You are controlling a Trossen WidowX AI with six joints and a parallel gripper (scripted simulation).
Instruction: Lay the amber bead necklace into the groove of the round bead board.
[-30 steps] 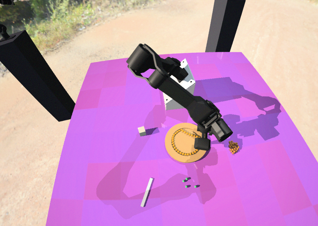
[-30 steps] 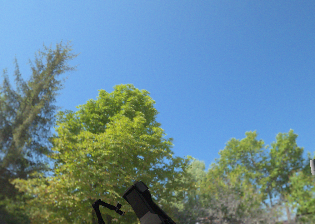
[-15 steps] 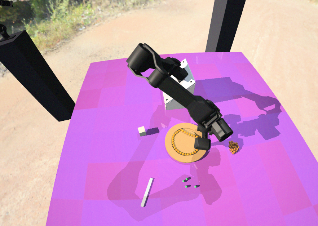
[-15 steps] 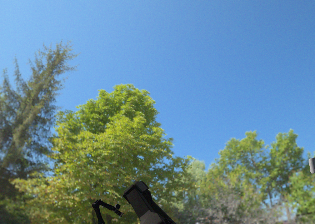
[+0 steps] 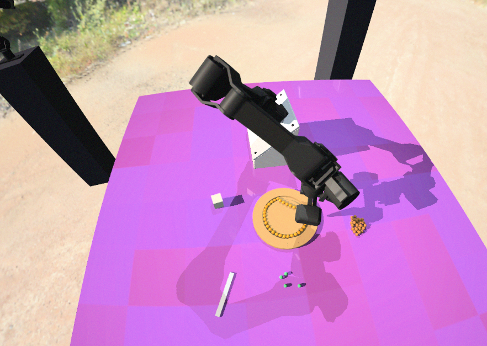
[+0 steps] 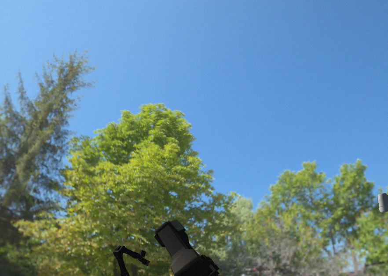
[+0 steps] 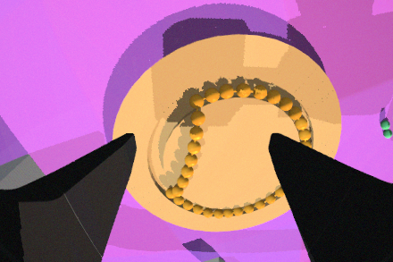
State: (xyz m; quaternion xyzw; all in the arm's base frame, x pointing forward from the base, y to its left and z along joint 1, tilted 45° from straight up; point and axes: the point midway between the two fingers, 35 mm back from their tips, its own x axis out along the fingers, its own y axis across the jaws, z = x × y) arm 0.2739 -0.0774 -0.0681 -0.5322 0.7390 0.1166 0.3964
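Right now my gripper tip is 60 mm to the left of the round tan bead board and 40 mm above it. The rest, counted from my gripper tip: small cream cube: 100 mm behind, 250 mm to the right, 30 mm below; then white bar: 180 mm ahead, 280 mm to the right, 50 mm below.
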